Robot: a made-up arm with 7 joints.
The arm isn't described. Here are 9 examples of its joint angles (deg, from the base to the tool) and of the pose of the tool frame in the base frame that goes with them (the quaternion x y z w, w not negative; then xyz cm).
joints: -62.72 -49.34 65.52 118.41 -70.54 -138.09 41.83
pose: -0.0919 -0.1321 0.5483 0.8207 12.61 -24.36 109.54
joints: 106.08 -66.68 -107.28 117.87 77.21 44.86 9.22
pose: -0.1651 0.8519 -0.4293 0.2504 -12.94 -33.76 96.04
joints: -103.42 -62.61 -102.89 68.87 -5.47 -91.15 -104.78
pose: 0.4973 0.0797 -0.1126 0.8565 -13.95 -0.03 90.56
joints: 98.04 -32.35 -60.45 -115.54 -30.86 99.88 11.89
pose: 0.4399 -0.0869 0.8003 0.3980 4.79 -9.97 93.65
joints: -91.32 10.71 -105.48 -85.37 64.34 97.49 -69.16
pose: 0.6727 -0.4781 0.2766 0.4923 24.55 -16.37 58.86
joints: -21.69 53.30 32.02 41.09 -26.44 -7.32 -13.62
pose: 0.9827 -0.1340 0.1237 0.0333 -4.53 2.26 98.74
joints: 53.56 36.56 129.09 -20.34 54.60 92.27 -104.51
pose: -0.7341 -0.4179 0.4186 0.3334 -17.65 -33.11 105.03
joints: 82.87 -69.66 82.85 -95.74 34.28 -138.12 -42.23
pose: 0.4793 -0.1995 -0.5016 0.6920 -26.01 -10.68 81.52
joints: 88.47 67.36 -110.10 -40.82 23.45 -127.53 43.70
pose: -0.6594 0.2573 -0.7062 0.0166 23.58 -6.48 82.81
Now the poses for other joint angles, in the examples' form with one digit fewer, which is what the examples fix.
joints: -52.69 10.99 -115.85 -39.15 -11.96 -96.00 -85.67
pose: -0.138 0.218 -0.921 0.293 23.2 -7.5 75.2
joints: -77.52 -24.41 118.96 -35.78 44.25 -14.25 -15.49
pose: -0.308 0.377 -0.745 0.456 -16.1 6.4 93.1
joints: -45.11 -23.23 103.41 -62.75 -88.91 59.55 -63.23
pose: 0.112 -0.367 -0.357 0.852 -10.8 -38.7 63.1
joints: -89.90 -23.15 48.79 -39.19 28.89 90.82 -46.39
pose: -0.045 0.463 -0.842 0.272 -9.7 -7.2 107.0
